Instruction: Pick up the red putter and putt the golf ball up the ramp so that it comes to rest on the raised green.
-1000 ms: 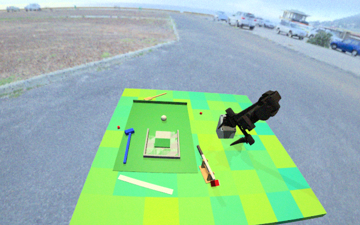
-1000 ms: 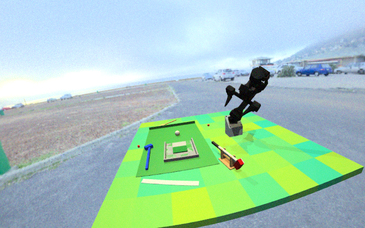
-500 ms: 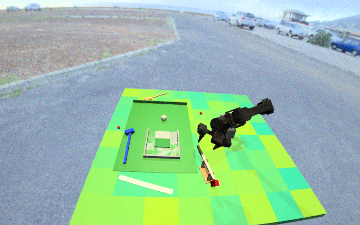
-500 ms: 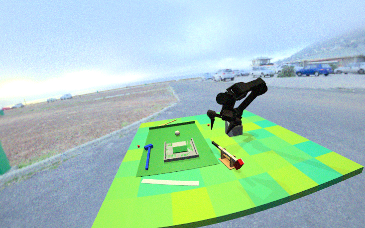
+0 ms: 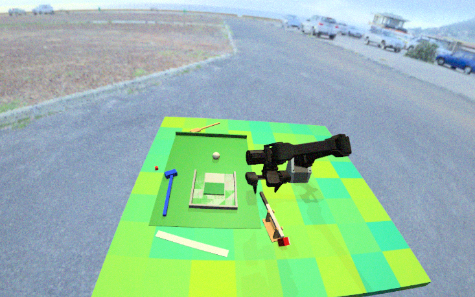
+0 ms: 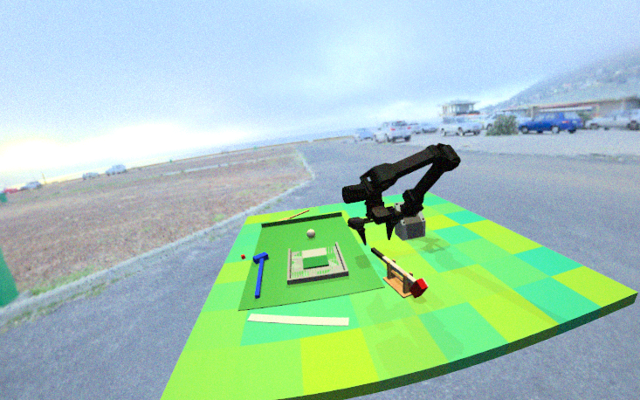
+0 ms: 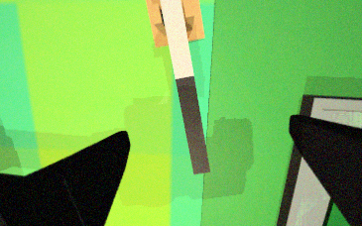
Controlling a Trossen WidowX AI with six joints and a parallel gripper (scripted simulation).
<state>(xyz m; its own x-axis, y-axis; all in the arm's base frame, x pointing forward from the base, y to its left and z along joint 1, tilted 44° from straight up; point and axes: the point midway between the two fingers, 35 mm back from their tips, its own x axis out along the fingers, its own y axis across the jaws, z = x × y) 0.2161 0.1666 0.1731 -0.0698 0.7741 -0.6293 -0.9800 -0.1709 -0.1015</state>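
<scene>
Now: the red putter 40 mm behind my gripper tip, 90 mm to the left of it and 60 mm below it. From my gripper tip the other things lie so: wooden stand 40 mm behind, 110 mm to the left, 80 mm below; white bar 300 mm ahead, 200 mm to the left, 110 mm below; white golf ball 240 mm ahead, 360 mm to the right, 90 mm below.
</scene>
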